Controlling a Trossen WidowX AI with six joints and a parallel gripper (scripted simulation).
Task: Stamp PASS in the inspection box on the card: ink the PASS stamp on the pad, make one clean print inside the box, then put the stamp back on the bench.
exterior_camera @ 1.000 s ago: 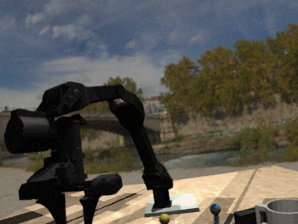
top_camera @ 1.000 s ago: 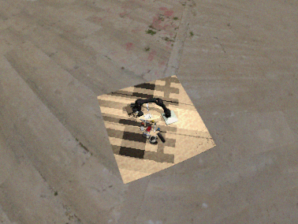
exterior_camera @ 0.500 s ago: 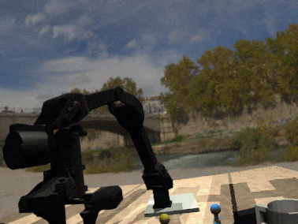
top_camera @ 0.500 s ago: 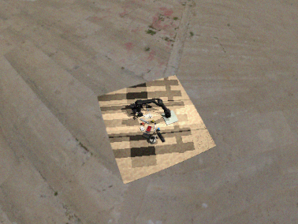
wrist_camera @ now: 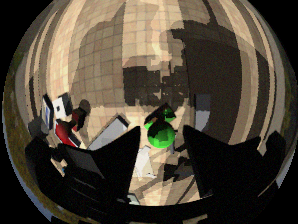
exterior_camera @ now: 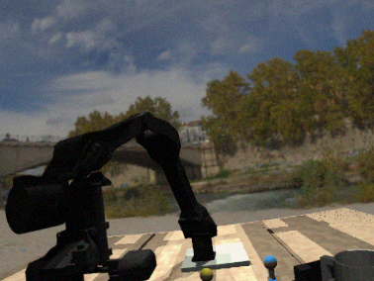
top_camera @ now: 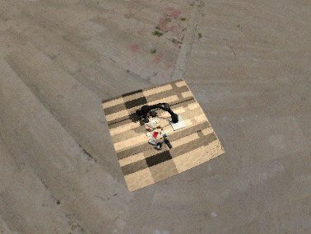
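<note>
The green-topped stamp lies 3 cm below my gripper tip. From my gripper tip the other things lie so: red-topped stamp 2 cm behind, 15 cm to the left, 3 cm below; grey flat bar 6 cm behind, 10 cm to the left, 4 cm below; pale sheet 12 cm behind, 4 cm to the left, 5 cm below.
</note>
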